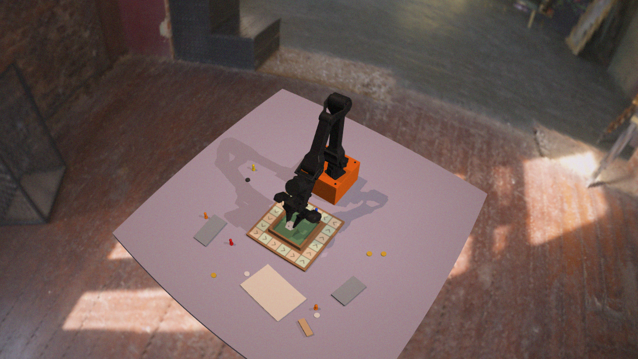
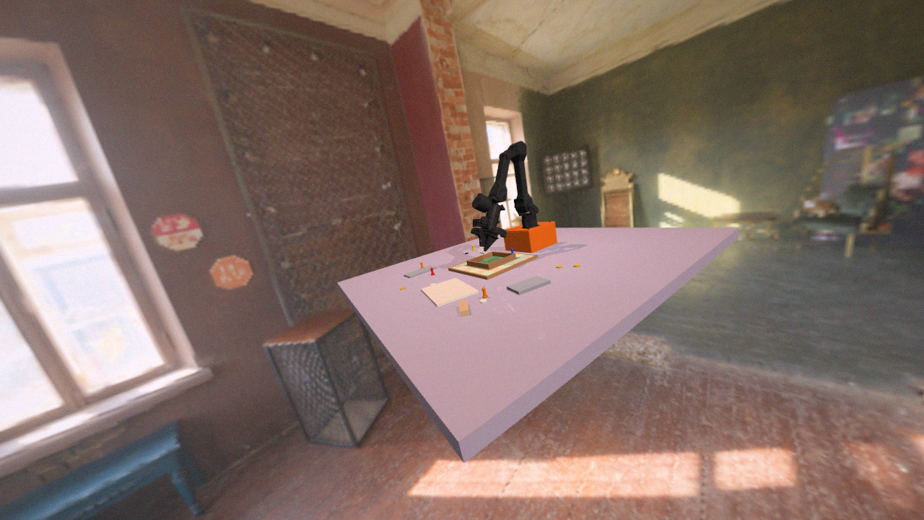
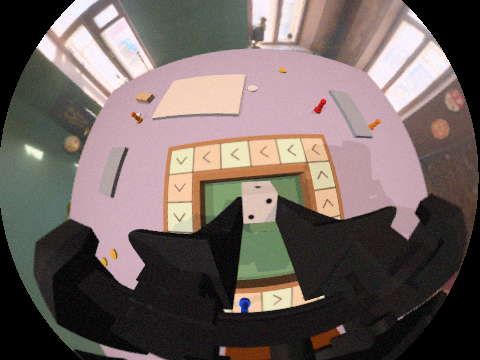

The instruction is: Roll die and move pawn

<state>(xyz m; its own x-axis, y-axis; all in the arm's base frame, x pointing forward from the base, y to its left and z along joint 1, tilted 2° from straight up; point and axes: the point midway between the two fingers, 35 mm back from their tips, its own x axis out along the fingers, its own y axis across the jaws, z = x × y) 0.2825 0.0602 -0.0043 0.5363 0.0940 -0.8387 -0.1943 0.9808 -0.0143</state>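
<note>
Right now the blue pawn is 150 mm behind my gripper tip, 10 mm to the right of it and 50 mm below it. Round my gripper tip: cream card: 230 mm ahead, 150 mm to the left, 70 mm below; red pawn: 210 mm ahead, 130 mm to the right, 60 mm below; white die: right at my gripper tip.
</note>
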